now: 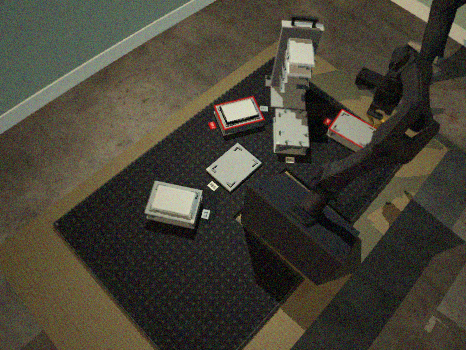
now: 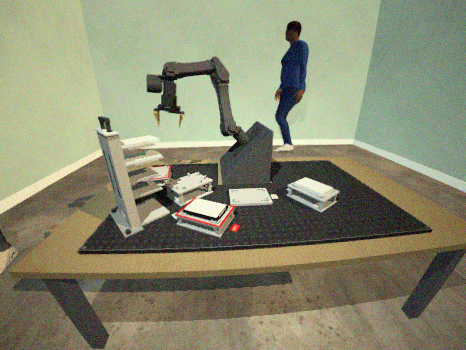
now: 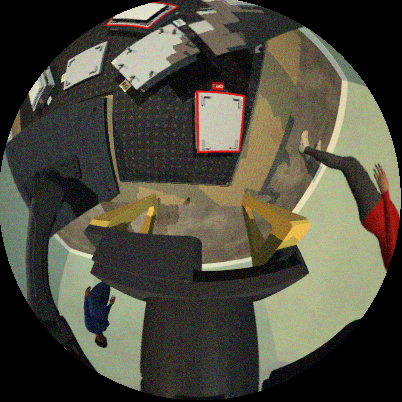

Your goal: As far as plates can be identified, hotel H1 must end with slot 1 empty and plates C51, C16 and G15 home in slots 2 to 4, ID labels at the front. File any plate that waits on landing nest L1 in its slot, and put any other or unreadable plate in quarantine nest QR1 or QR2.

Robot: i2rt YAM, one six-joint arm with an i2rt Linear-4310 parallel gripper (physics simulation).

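Places are measured from the arm's base along level axes (x back, y right, z up), in centimetres.
Where they show: gripper, fingertip midpoint: [image 1: 380, 115] [image 2: 169, 126] [image 3: 199, 198]; arm's base at its link origin: [image 1: 306, 212] [image 2: 246, 142] [image 3: 49, 178].
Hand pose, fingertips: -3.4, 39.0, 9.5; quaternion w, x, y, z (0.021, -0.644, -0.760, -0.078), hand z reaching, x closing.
Observation:
Things, the pixels of their centre, and the offset from my fingertips, as dx, dy, dz. "spot": a spot on its surface instead.
- Hotel H1 at the middle of its body: [image 2: 129, 170] [image 1: 295, 62] -37.6, +4.6, -7.8
- white piece at the middle of its body: [image 2: 139, 157] [image 1: 298, 63] -34.9, +1.6, -4.4
- white plate with a black underside, body centre: [image 2: 205, 208] [image 1: 239, 111] -42.0, -19.9, -20.5
- red-edged nest at the middle of its body: [image 3: 218, 121] [image 1: 352, 131] [image 2: 157, 175] -6.9, +7.1, -22.9
- raised white nest with corner clips, body centre: [image 3: 154, 54] [image 1: 290, 130] [image 2: 189, 186] -23.2, -11.5, -21.4
- low white pad with corner marks, surface spot: [image 1: 234, 166] [image 2: 249, 194] spot: -27.7, -36.7, -24.0
Hotel H1 [image 1: 278, 67] [image 2: 118, 185] stands upright at the mat's far end. A white plate [image 1: 301, 51] [image 2: 137, 142] is in its upper part, with another white piece [image 2: 144, 160] below. Their ID labels cannot be read. A white plate [image 1: 173, 200] [image 2: 312, 186] sits on landing nest L1 [image 1: 186, 223] [image 2: 328, 204]. A white plate with a black underside [image 1: 240, 110] [image 2: 204, 207] sits on a red-edged nest [image 1: 235, 131] [image 2: 202, 227]. The other red-edged nest [image 1: 352, 131] [image 2: 161, 173] [image 3: 220, 122] is empty; which is QR1 cannot be told. My gripper [image 2: 169, 122] [image 3: 199, 198] is open, empty and high above the table.
A raised white nest with corner clips [image 1: 291, 131] [image 2: 190, 185] [image 3: 152, 54] stands in front of the hotel. A low white pad with corner marks [image 1: 234, 166] [image 2: 250, 196] [image 3: 86, 65] lies between it and L1. The dark arm base [image 1: 295, 232] [image 2: 247, 157] stands at the mat's edge.

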